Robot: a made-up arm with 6 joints. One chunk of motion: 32 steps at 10 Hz.
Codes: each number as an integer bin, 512 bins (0 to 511) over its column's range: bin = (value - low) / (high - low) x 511, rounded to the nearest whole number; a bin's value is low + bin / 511 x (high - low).
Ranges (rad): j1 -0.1..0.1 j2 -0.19..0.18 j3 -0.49..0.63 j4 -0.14..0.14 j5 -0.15..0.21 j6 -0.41..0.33
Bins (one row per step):
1: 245 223 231 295 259 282
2: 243 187 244 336 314 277
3: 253 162 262 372 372 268
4: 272 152 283 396 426 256
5: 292 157 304 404 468 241
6: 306 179 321 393 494 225
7: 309 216 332 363 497 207
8: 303 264 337 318 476 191
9: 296 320 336 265 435 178
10: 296 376 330 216 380 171
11: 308 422 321 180 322 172
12: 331 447 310 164 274 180
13: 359 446 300 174 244 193
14: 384 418 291 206 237 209
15: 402 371 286 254 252 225
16: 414 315 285 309 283 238
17: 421 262 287 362 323 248
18: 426 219 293 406 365 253
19: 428 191 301 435 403 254
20: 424 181 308 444 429 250
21: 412 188 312 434 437 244
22: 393 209 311 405 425 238
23: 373 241 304 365 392 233
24: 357 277 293 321 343 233
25: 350 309 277 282 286 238
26: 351 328 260 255 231 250
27: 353 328 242 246 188 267
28: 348 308 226 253 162 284
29: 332 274 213 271 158 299
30: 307 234 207 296 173 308
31: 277 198 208 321 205 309
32: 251 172 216 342 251 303
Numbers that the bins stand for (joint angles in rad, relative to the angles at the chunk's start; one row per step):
1: -0.0041 -0.0285 0.0163 0.0216 0.0325 -0.0016
2: -0.0049 -0.0546 0.0448 0.0441 0.0712 -0.0089
3: -0.0010 -0.0727 0.0842 0.0638 0.1121 -0.0219
4: 0.0065 -0.0799 0.1303 0.0770 0.1501 -0.0393
5: 0.0143 -0.0763 0.1763 0.0814 0.1797 -0.0610
6: 0.0198 -0.0604 0.2136 0.0753 0.1980 -0.0842
7: 0.0209 -0.0336 0.2377 0.0589 0.2001 -0.1102
8: 0.0186 0.0012 0.2486 0.0342 0.1853 -0.1334
9: 0.0159 0.0417 0.2464 0.0052 0.1565 -0.1522
10: 0.0159 0.0823 0.2333 -0.0216 0.1177 -0.1624
11: 0.0205 0.1156 0.2136 -0.0414 0.0768 -0.1609
12: 0.0295 0.1337 0.1895 -0.0501 0.0430 -0.1493
13: 0.0405 0.1329 0.1675 -0.0447 0.0219 -0.1305
14: 0.0503 0.1127 0.1478 -0.0271 0.0170 -0.1073
15: 0.0573 0.0786 0.1368 -0.0008 0.0275 -0.0842
16: 0.0620 0.0381 0.1347 0.0293 0.0494 -0.0653
17: 0.0648 -0.0003 0.1390 0.0584 0.0776 -0.0509
18: 0.0667 -0.0314 0.1522 0.0825 0.1071 -0.0436
19: 0.0675 -0.0517 0.1697 0.0984 0.1339 -0.0422
20: 0.0659 -0.0589 0.1851 0.1033 0.1522 -0.0480
21: 0.0613 -0.0539 0.1938 0.0978 0.1579 -0.0567
22: 0.0538 -0.0387 0.1916 0.0819 0.1494 -0.0653
23: 0.0460 -0.0155 0.1763 0.0600 0.1262 -0.0726
24: 0.0397 0.0106 0.1522 0.0359 0.0916 -0.0726
25: 0.0370 0.0337 0.1171 0.0145 0.0515 -0.0653
26: 0.0374 0.0475 0.0799 -0.0003 0.0127 -0.0480
27: 0.0382 0.0475 0.0404 -0.0052 -0.0176 -0.0233
28: 0.0362 0.0330 0.0053 -0.0014 -0.0359 0.0013
29: 0.0299 0.0084 -0.0232 0.0085 -0.0387 0.0230
30: 0.0202 -0.0206 -0.0363 0.0222 -0.0281 0.0360
31: 0.0084 -0.0466 -0.0341 0.0359 -0.0056 0.0375
32: -0.0018 -0.0655 -0.0166 0.0474 0.0268 0.0288

